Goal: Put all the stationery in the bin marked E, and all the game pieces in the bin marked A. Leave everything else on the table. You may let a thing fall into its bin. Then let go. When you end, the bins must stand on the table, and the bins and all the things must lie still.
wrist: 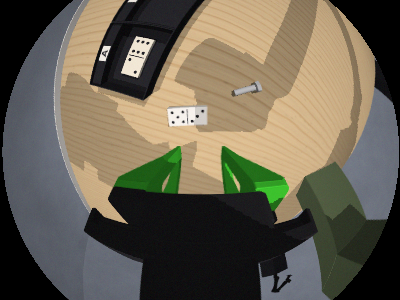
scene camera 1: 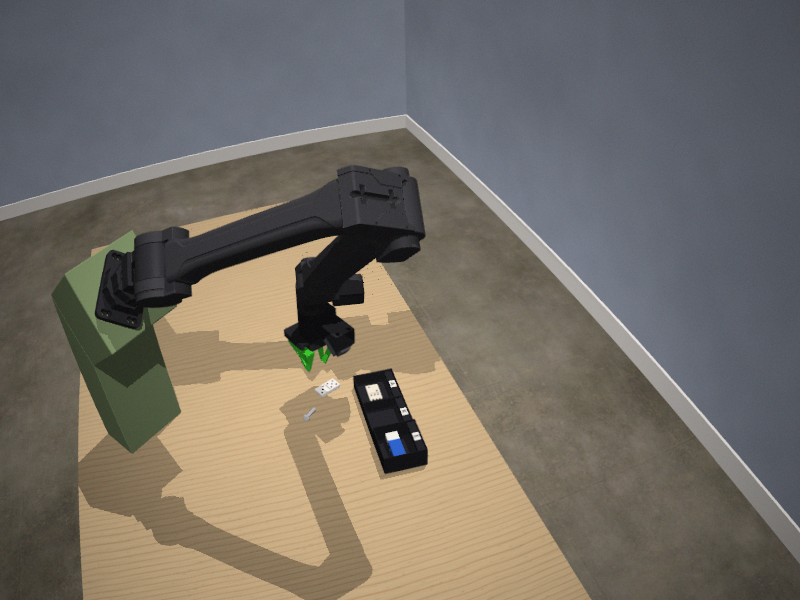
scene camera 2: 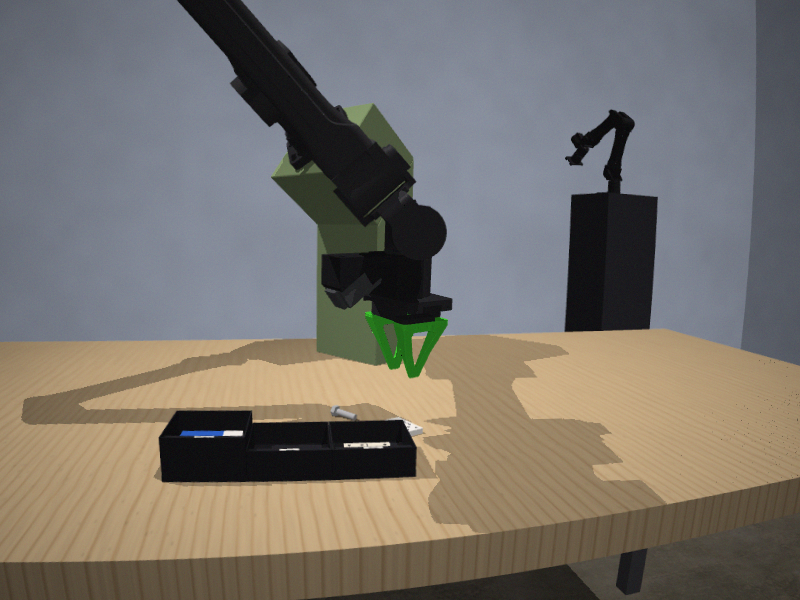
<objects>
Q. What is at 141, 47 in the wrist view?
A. A white domino.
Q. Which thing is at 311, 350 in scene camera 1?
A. My gripper.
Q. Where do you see a white domino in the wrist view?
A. At 181, 115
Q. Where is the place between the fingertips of my gripper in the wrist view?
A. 201, 151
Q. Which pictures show my gripper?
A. The wrist view, scene camera 1 and scene camera 2: all of them.
</objects>
